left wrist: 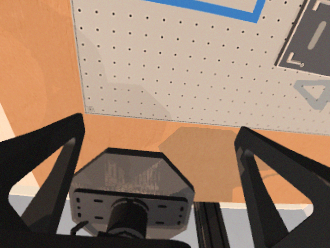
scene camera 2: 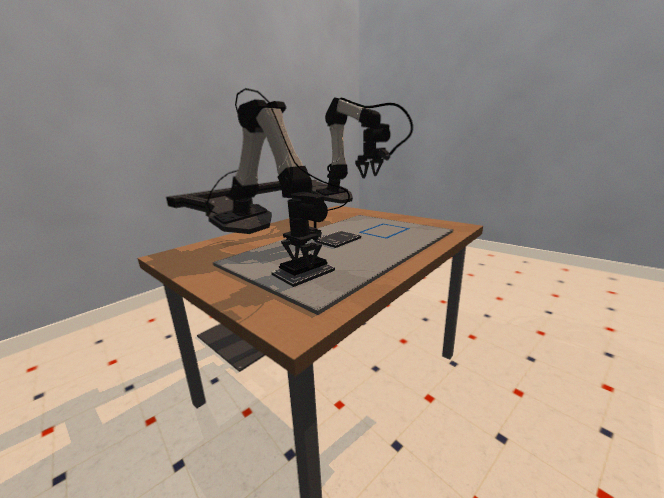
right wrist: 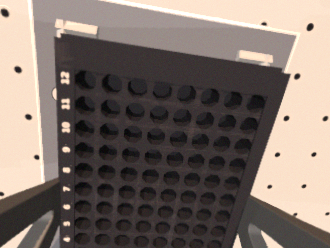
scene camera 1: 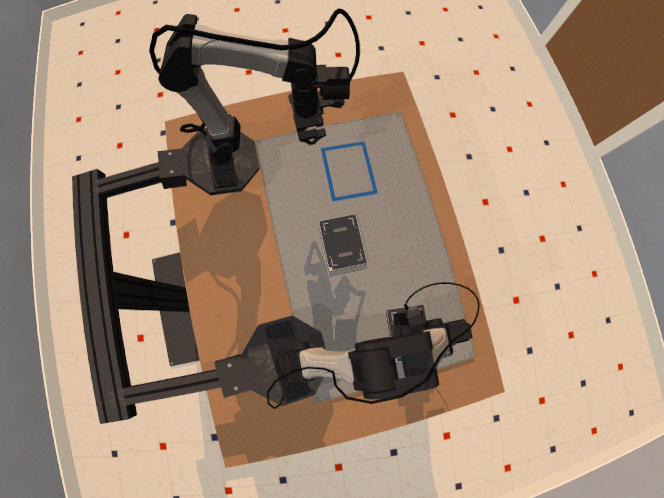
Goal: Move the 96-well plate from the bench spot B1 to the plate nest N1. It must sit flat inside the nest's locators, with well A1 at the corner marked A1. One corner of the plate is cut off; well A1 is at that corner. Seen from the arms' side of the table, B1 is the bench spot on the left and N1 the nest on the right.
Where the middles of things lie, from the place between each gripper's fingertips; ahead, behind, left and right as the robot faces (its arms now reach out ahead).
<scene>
Now: the black 96-well plate [right wrist: 139,151] 10 mm below my right hand [scene camera 2: 302,264]. Round my right hand: dark nest [scene camera 1: 335,243]: 90 mm behind, 340 mm to the left, 30 mm below; then nest N1 [right wrist: 178,33]: 30 mm below.
I see the dark nest 280 mm to the right of my left hand [scene camera 1: 307,129], 230 mm below it and 10 mm ahead of it. The rest, counted from my left hand: nest N1: 620 mm to the right, 230 mm below, 100 mm ahead; then black 96-well plate: 620 mm to the right, 210 mm below, 100 mm ahead.
</scene>
